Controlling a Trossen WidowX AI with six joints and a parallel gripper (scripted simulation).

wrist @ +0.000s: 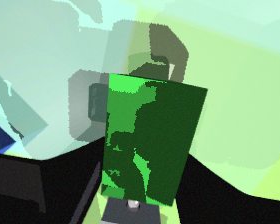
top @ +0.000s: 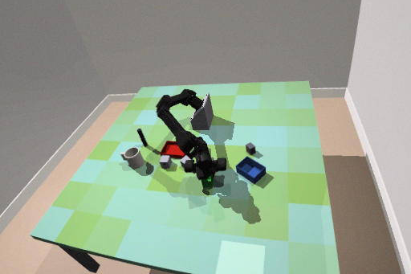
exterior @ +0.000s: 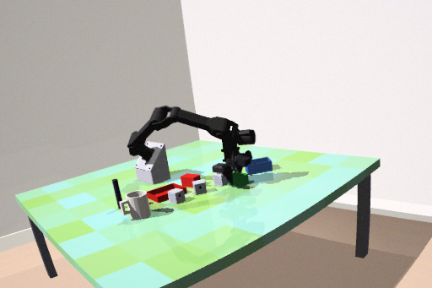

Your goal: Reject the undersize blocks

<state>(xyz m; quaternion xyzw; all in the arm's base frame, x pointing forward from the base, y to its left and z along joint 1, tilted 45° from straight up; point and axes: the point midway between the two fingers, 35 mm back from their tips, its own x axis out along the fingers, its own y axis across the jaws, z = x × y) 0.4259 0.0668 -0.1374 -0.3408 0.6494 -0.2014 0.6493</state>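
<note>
My gripper tip is now 70 mm past the steel block, 10 mm to the left of it and 10 mm below it. Round my gripper tip: green GO gauge 20 mm above, 10 mm behind; then blue tray 190 mm to the left, 60 mm behind; then darker grey block 190 mm behind, 170 mm to the left, 10 mm above.
</note>
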